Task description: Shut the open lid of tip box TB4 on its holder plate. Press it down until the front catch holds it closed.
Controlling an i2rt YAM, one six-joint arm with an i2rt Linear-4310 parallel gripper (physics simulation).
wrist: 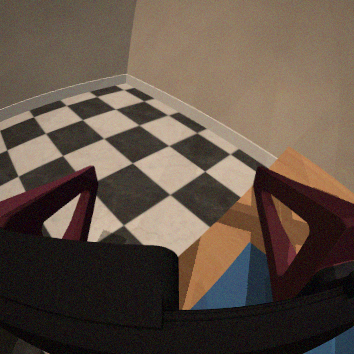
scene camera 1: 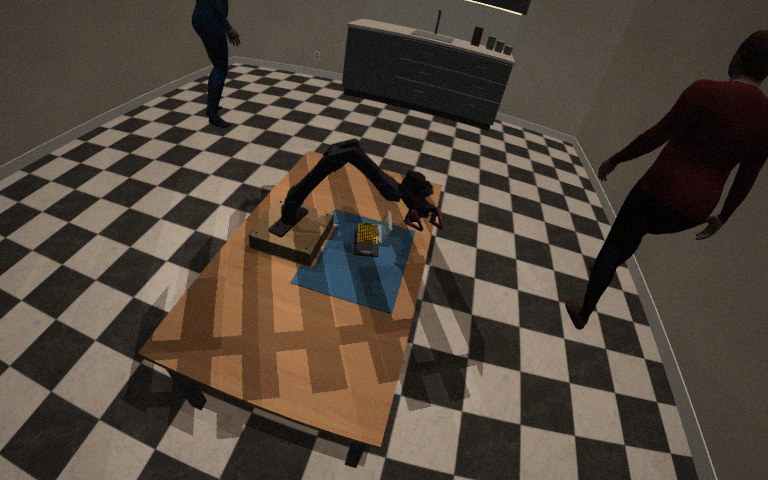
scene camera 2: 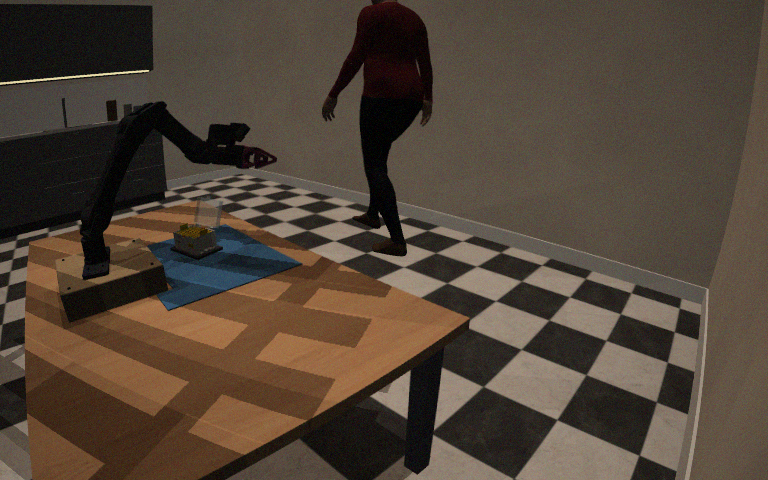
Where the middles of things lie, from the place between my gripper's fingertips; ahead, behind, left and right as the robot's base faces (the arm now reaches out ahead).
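Scene:
Clear lid [scene camera 2: 208, 212] seen 20 cm behind my hand, 15 cm below it and 9 cm to the left of it.

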